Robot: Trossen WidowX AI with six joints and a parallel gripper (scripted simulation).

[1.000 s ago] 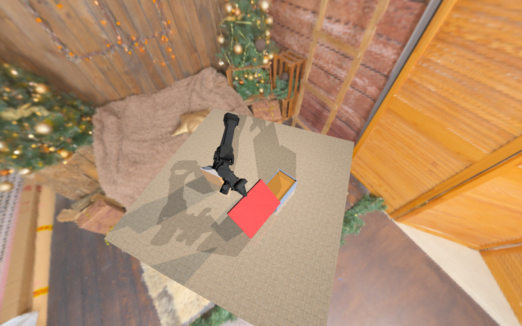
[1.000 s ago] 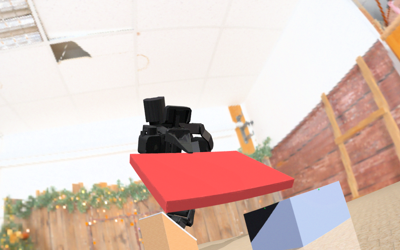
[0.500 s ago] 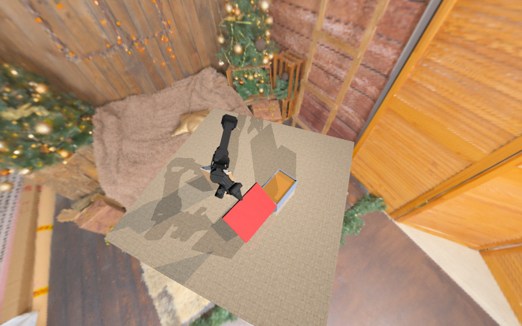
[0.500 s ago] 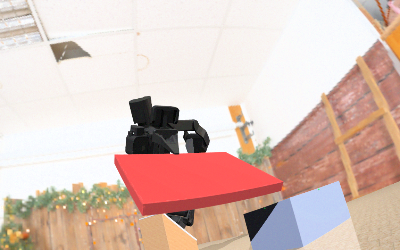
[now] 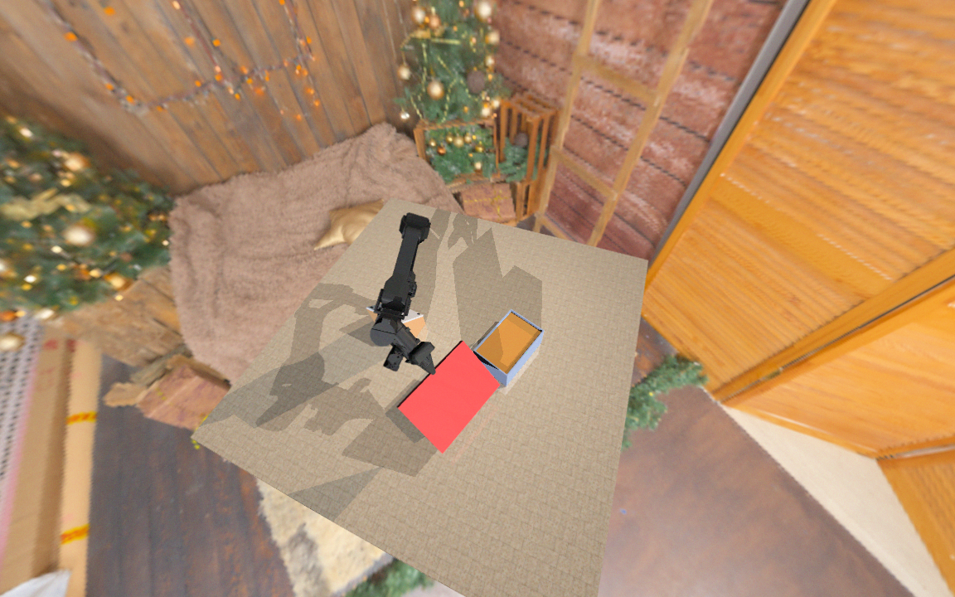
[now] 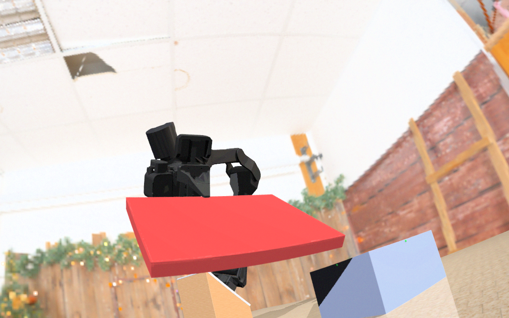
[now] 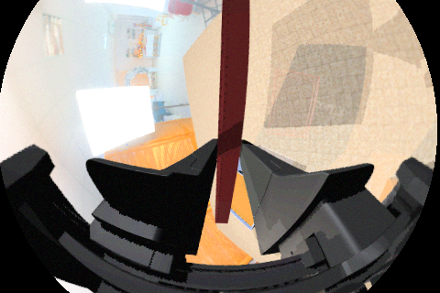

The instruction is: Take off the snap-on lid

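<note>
My gripper tip is now 60 mm short of the red lid, 20 mm to the left of it and 50 mm above it. Also, from my gripper tip: pale blue storage box: 130 mm ahead, 240 mm to the left, 190 mm below.
</note>
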